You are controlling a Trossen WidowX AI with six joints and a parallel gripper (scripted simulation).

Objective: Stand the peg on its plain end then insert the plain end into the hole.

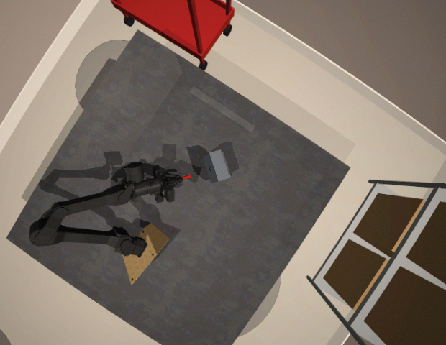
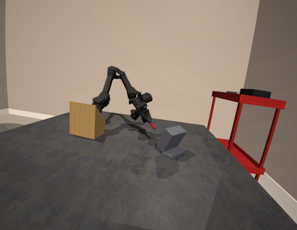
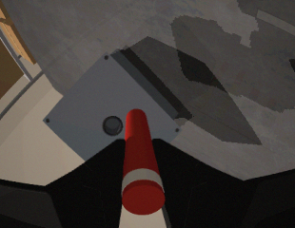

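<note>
Right now the grey sloped panel is 120 mm ahead of my gripper tip, 100 mm to the right of it and 40 mm below it. Also, from my gripper tip: red peg (10 mm behind, 10 mm to the left, 10 mm above).
</note>
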